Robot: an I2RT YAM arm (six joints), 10 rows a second.
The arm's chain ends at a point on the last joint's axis. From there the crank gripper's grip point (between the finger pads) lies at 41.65 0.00 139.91 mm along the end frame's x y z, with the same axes.
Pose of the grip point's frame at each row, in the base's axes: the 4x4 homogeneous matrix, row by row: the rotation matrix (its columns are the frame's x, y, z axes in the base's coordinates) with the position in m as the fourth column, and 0 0 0 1 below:
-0.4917 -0.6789 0.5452 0.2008; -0.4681 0.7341 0.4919 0.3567; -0.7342 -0.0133 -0.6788 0.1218; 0 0 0 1
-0.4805 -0.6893 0.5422 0.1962; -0.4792 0.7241 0.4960 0.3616; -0.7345 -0.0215 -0.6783 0.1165; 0 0 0 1
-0.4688 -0.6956 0.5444 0.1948; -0.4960 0.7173 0.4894 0.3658; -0.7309 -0.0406 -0.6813 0.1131; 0 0 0 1
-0.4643 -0.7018 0.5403 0.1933; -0.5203 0.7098 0.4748 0.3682; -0.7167 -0.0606 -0.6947 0.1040; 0 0 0 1
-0.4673 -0.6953 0.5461 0.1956; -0.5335 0.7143 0.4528 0.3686; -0.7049 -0.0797 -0.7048 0.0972; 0 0 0 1
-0.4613 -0.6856 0.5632 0.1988; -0.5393 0.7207 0.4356 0.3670; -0.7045 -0.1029 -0.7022 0.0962; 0 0 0 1
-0.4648 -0.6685 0.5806 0.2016; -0.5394 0.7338 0.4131 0.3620; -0.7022 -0.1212 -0.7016 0.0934; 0 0 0 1
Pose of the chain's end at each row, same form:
-0.4917 -0.6789 0.5452 0.1450; -0.4681 0.7341 0.4919 0.3074; -0.7342 -0.0133 -0.6788 0.2474; 0 0 0 1
-0.4805 -0.6893 0.5422 0.1404; -0.4792 0.7241 0.4960 0.3122; -0.7345 -0.0215 -0.6783 0.2420; 0 0 0 1
-0.4688 -0.6956 0.5444 0.1382; -0.4960 0.7173 0.4894 0.3180; -0.7309 -0.0406 -0.6813 0.2389; 0 0 0 1
-0.4643 -0.7018 0.5403 0.1370; -0.5203 0.7098 0.4748 0.3234; -0.7167 -0.0606 -0.6947 0.2310; 0 0 0 1
-0.4673 -0.6953 0.5461 0.1387; -0.5335 0.7143 0.4528 0.3275; -0.7049 -0.0797 -0.7048 0.2252; 0 0 0 1
-0.4613 -0.6856 0.5632 0.1392; -0.5393 0.7207 0.4356 0.3285; -0.7045 -0.1029 -0.7022 0.2238; 0 0 0 1
-0.4648 -0.6685 0.5806 0.1397; -0.5394 0.7338 0.4131 0.3267; -0.7022 -0.1212 -0.7016 0.2208; 0 0 0 1

